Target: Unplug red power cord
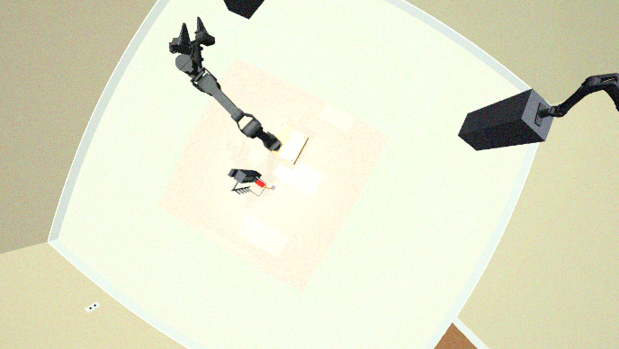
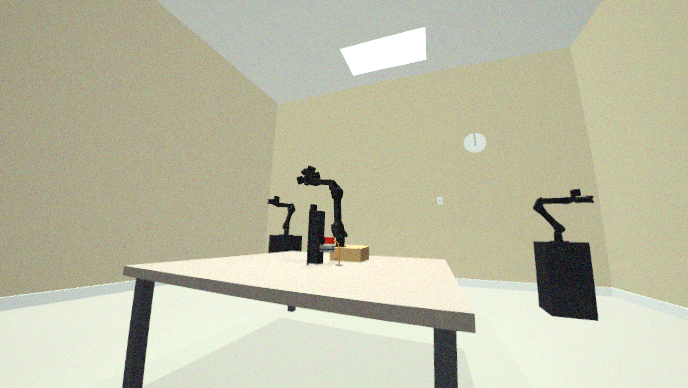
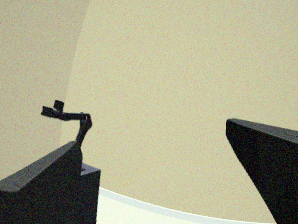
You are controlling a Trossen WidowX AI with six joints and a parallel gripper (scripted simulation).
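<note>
Now: the red plug 470 mm ahead of my gripper tip, 440 mm to the left of it and 500 mm below it.
</note>
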